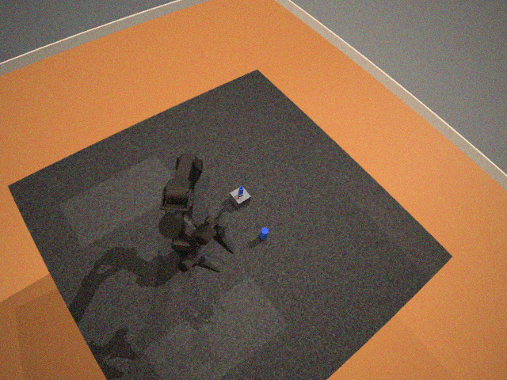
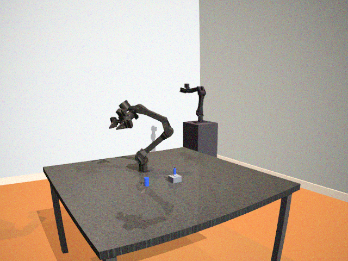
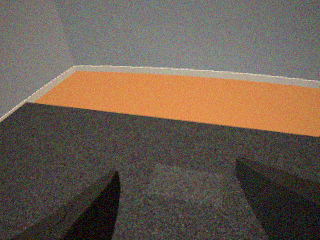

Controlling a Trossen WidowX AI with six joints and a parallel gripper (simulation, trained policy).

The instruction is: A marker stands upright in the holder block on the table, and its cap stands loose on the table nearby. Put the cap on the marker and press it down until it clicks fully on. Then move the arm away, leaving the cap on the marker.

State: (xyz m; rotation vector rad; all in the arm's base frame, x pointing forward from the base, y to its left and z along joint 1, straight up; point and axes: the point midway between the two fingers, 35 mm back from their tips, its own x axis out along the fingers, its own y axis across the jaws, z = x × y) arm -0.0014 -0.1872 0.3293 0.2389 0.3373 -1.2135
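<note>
The blue cap is 26 cm ahead of my gripper tip, 10 cm to the left of it and 29 cm below it. Round my gripper tip: blue marker: 29 cm ahead, 28 cm to the left, 25 cm below; grey holder block: 29 cm ahead, 28 cm to the left, 30 cm below.
</note>
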